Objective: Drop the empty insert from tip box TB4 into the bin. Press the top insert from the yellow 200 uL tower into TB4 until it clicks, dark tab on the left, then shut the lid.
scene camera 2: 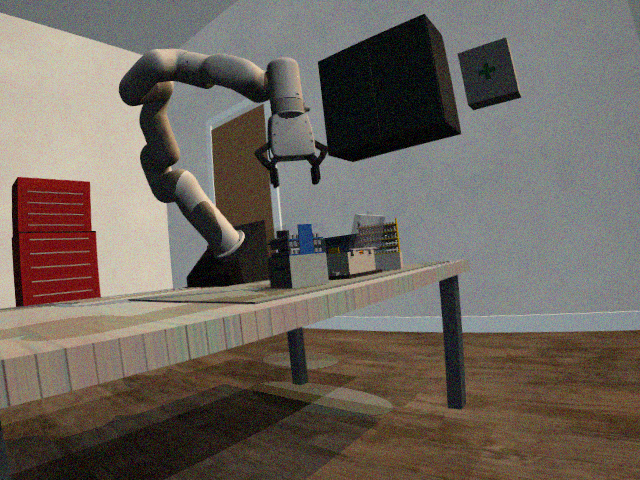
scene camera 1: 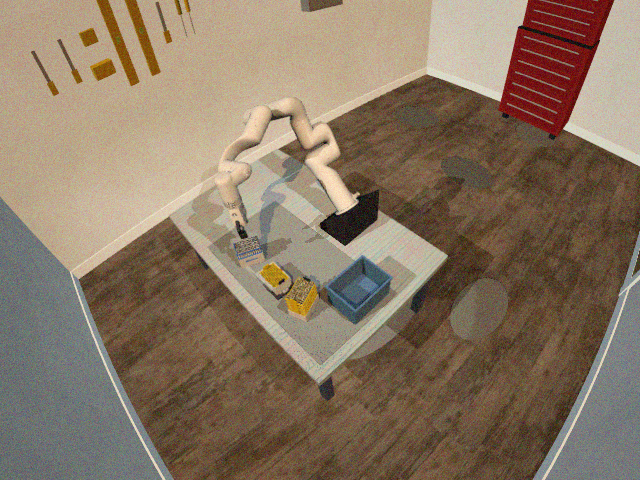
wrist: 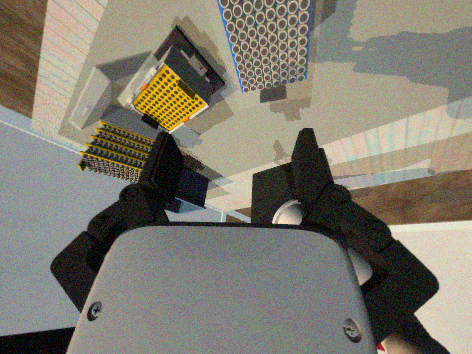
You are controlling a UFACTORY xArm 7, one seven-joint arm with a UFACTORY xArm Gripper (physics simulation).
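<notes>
Tip box TB4 (scene camera 1: 267, 284) (scene camera 2: 360, 262) (wrist: 189, 74) stands open on the table, its lid (scene camera 2: 368, 222) (wrist: 92, 99) raised. A yellow insert (scene camera 1: 272, 272) (wrist: 167, 97) with empty holes lies in it; a dark tab (scene camera 1: 281, 282) (wrist: 150, 121) shows at its edge towards the yellow tower. The yellow 200 uL tower (scene camera 1: 301, 299) (scene camera 2: 397, 235) (wrist: 120, 150) stands beside the box, its stacked inserts filled with tips. The blue bin (scene camera 1: 359, 291) (wrist: 192, 190) stands beyond it. My gripper (scene camera 1: 241, 233) (scene camera 2: 295, 181) (wrist: 234, 144) is open and empty, high above the table near the blue tower.
The blue tower (scene camera 1: 249, 251) (scene camera 2: 306, 240) (wrist: 270, 42) stands on the other side of TB4 from the yellow tower. The black stand (scene camera 1: 356, 222) (scene camera 2: 253, 253) (wrist: 270, 190) at the arm's base is on the table (scene camera 1: 418, 248). A black cabinet (scene camera 2: 382, 93) hangs on the wall.
</notes>
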